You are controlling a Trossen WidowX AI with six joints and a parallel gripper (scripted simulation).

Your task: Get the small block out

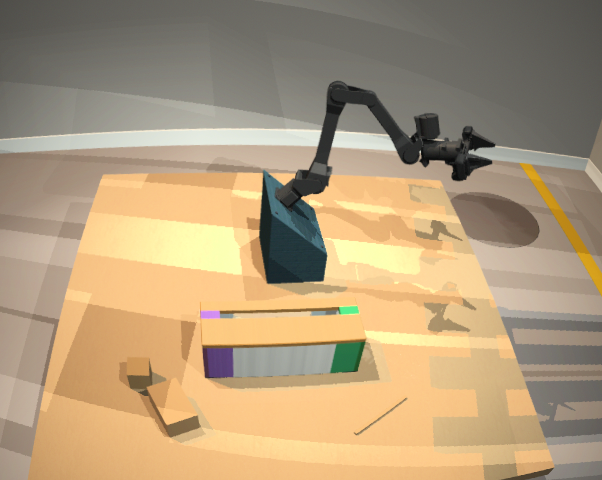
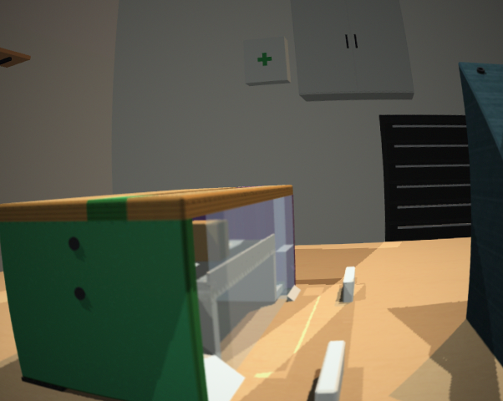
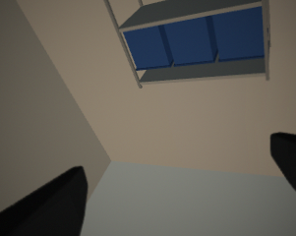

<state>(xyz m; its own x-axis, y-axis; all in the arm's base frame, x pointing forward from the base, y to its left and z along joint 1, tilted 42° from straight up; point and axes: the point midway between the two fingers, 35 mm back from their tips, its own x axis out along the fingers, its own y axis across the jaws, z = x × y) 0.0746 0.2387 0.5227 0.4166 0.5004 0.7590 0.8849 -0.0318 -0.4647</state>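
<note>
The box is 31 cm ahead of my gripper tip, 53 cm to the right of it and 40 cm below it. The rest, counted from my gripper tip: thin rod (53 cm ahead, 26 cm to the right, 46 cm below); then block (33 cm ahead, 52 cm to the right, 37 cm below).
</note>
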